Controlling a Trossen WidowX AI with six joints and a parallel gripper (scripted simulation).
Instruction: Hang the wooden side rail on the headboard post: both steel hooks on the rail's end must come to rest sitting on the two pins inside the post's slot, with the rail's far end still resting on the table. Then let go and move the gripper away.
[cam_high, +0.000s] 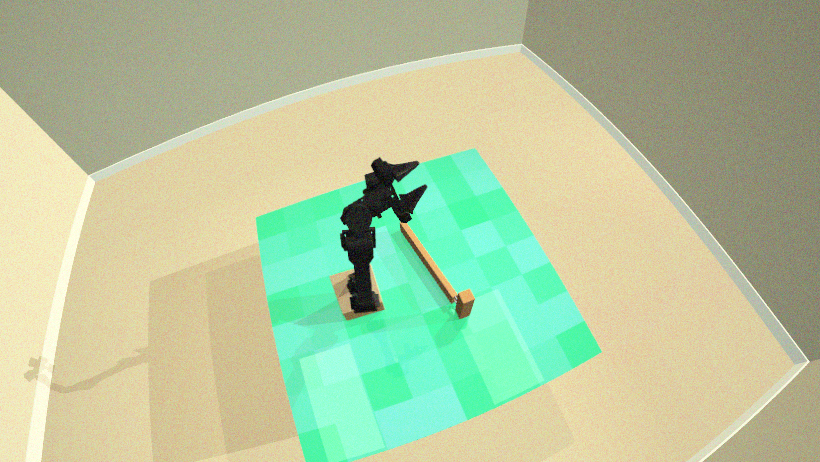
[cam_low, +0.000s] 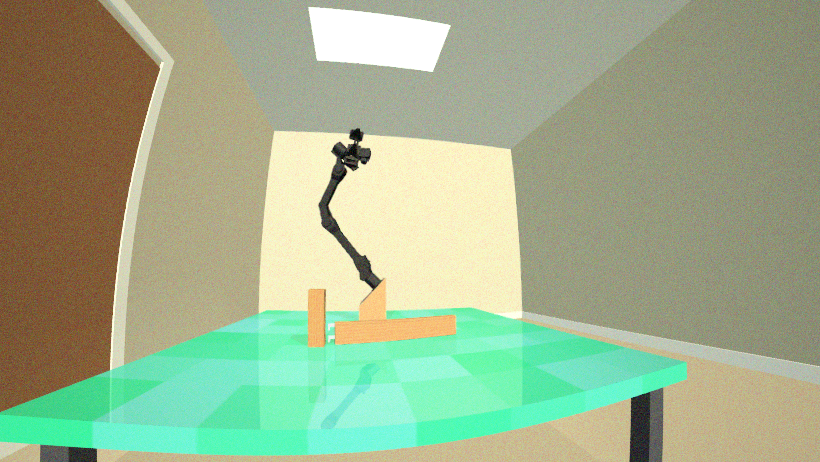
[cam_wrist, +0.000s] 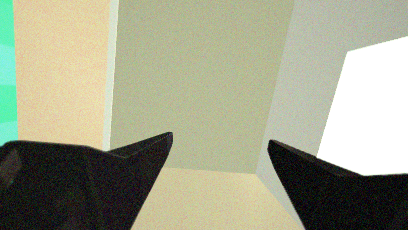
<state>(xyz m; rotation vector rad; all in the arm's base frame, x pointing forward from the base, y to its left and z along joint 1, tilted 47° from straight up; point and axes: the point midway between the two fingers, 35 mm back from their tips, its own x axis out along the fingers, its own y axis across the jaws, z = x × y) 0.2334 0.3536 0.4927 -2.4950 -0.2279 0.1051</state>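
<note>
Right now my gripper tip is 700 mm above the headboard post, 120 mm short of it and 110 mm to the left of it.
</note>
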